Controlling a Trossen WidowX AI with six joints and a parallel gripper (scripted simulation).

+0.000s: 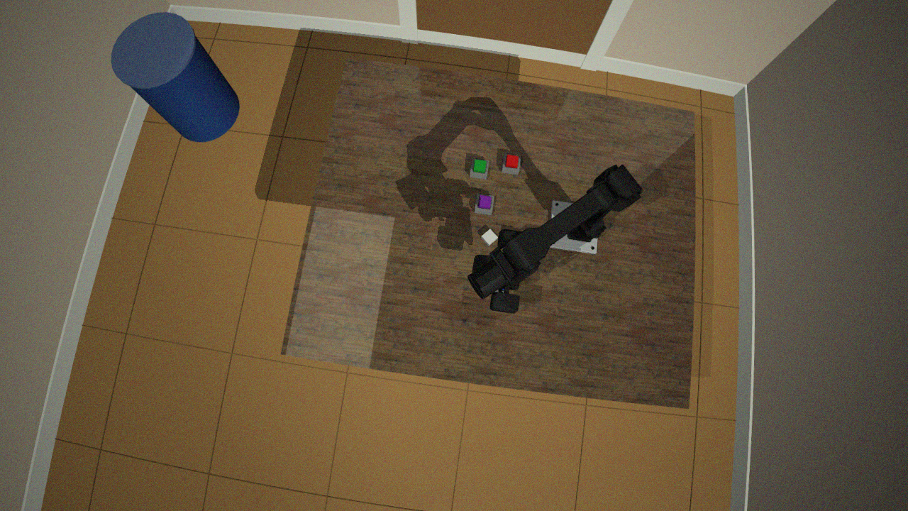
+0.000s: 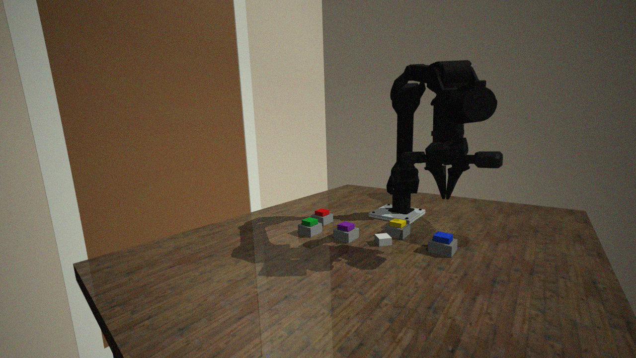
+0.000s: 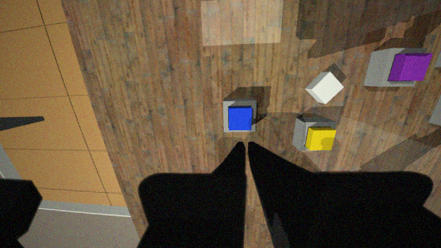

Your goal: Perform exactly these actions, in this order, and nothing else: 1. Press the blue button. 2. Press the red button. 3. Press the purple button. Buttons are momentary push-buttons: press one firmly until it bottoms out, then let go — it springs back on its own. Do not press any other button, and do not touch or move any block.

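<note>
Right now my gripper tip is 10 mm short of the red button, 350 mm to the left of it and 90 mm above it. Also, from my gripper tip: yellow button 30 mm behind, 120 mm to the right, 90 mm below; then small white block 40 mm ahead, 130 mm to the right, 110 mm below; then blue button 90 mm below.
</note>
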